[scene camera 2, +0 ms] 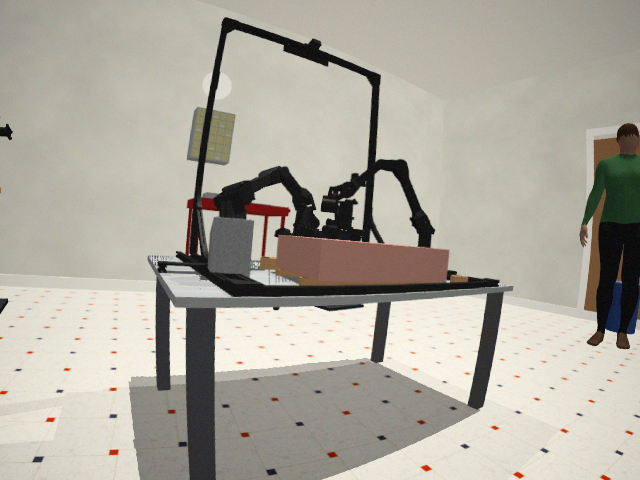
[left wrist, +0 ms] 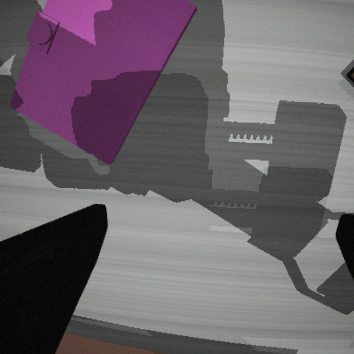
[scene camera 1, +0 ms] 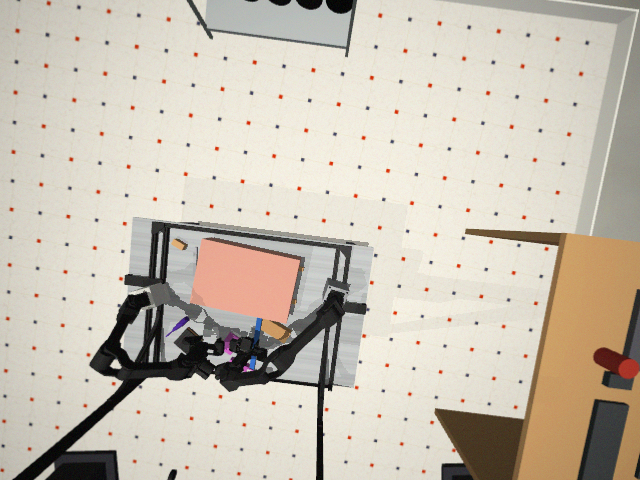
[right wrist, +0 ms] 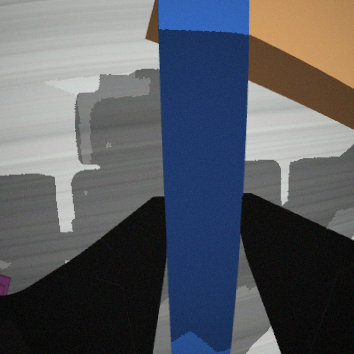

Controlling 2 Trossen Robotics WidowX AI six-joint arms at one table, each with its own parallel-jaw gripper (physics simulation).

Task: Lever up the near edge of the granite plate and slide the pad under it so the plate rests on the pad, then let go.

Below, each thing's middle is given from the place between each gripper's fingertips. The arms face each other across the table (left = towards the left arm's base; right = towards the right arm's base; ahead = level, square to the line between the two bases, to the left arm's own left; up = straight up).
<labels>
Now: the blue bar (right wrist: 203, 59) 7 cm behind my left hand, 19 cm to the right of it and 4 cm below it. Also, from my left hand: granite plate (scene camera 1: 229, 276) 28 cm ahead, 19 cm to the right.
I see the blue bar 40 mm behind my right hand and 20 mm to the left of it. Also, from my right hand: granite plate 320 mm ahead, 40 mm above, 20 mm to the left.
</labels>
